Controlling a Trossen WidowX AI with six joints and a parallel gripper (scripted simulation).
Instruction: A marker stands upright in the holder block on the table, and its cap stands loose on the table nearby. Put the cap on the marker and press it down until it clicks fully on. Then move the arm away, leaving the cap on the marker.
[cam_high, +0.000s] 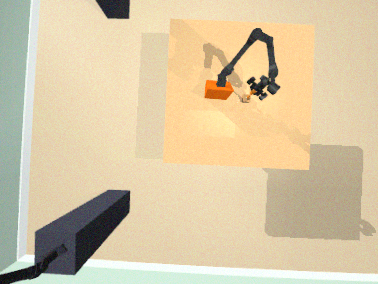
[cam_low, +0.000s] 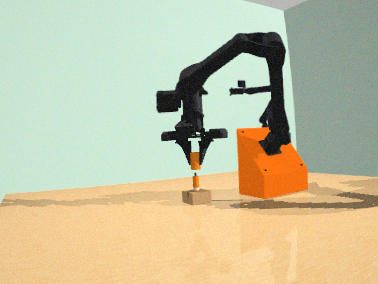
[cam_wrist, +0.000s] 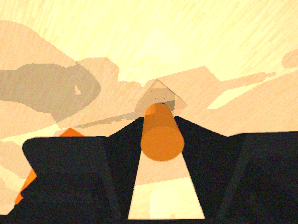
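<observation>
My gripper tip is now 10 cm above the tan holder block, 2 cm to the left of it and 1 cm past it. Also, from my gripper tip: orange cap: 1 cm above.
</observation>
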